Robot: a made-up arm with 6 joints.
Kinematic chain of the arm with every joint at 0, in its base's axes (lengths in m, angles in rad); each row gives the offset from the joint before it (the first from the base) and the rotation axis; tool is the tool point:
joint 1: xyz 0 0 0.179 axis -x
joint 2: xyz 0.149 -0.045 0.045 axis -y
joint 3: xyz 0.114 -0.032 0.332 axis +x
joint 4: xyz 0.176 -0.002 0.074 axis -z
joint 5: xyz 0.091 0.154 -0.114 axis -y
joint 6: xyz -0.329 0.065 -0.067 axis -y
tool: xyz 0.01 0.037 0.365
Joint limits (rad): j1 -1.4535..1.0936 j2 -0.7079..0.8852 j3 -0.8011..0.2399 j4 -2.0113..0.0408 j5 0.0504..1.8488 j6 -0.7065..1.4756
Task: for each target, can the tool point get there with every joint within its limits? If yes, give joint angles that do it. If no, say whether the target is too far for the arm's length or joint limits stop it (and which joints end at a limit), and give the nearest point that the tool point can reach.
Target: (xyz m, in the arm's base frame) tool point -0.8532 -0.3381 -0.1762
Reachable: no: joint limits stop it (at a limit: joint 1, joint 2, joint 3, joint 5) | nearest point -0.4655 -0.3619 -0.1200 | short by 0.393 m
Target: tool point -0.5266 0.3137 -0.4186
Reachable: no: joint limits stop it (at a limit: joint 1, joint 2, joint 3, joint 6) | nearest point -0.2536 -0.0176 -0.1955 | short by 0.484 m
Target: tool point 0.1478 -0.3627 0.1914
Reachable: yes | joints -0.3089 -0.4896 0.0858 -1.3470 1.0788 0.1824
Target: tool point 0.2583 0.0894 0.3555
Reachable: yes | joints 0.1624 -0.5070 -0.4968 -0.2570 1.1211 -0.4667
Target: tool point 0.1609 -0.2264 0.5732
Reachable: yes | joints -0.6627 -0.4338 -0.3015 -0.3104 0.3811 0.2275
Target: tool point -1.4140 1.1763 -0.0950
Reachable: no: too far | nearest point -0.3540 0.4144 0.2471 | short by 1.350 m
